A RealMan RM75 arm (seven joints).
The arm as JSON. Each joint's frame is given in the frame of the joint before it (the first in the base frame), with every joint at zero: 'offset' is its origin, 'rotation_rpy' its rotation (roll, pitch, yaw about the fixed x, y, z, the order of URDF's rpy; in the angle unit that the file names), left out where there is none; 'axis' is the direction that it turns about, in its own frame. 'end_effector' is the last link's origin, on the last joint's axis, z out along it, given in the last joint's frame.
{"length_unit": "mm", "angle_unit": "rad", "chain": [
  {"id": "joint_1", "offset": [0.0, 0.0, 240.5], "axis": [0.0, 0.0, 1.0]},
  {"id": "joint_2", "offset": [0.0, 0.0, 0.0], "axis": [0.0, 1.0, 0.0]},
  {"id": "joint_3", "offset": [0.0, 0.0, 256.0], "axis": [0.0, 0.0, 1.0]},
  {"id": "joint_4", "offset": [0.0, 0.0, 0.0], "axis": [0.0, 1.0, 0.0]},
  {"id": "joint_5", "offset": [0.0, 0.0, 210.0], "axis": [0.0, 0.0, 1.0]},
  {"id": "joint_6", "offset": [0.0, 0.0, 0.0], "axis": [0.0, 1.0, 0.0]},
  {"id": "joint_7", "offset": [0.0, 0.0, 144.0], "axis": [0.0, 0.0, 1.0]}
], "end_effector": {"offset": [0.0, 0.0, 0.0]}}
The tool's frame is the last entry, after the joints.
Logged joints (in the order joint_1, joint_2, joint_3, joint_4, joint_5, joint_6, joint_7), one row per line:
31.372 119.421 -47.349 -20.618 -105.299 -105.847 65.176
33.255 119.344 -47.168 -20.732 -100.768 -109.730 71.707
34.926 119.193 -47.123 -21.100 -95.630 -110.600 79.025
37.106 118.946 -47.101 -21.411 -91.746 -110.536 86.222
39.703 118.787 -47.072 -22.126 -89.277 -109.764 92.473
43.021 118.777 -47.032 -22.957 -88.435 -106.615 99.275
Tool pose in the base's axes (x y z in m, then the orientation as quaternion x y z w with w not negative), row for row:
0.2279 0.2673 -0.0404 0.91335 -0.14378 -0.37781 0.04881
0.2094 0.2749 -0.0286 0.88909 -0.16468 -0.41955 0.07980
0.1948 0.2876 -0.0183 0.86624 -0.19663 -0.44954 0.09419
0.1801 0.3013 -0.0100 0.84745 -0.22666 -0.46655 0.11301
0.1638 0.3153 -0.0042 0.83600 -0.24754 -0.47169 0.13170
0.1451 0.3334 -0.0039 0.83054 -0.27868 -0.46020 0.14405
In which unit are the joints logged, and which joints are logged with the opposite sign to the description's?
The joints are logged in degrees. Opposite sign: none.
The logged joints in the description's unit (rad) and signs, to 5 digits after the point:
0.54754 2.08429 -0.82640 -0.35985 -1.83781 -1.84738 1.13754
0.58041 2.08295 -0.82324 -0.36184 -1.75873 -1.91515 1.25152
0.60957 2.08031 -0.82245 -0.36826 -1.66906 -1.93033 1.37925
0.64762 2.07600 -0.82207 -0.37369 -1.60127 -1.92922 1.50486
0.69295 2.07322 -0.82156 -0.38617 -1.55818 -1.91574 1.61396
0.75086 2.07305 -0.82086 -0.40068 -1.54348 -1.86078 1.73268

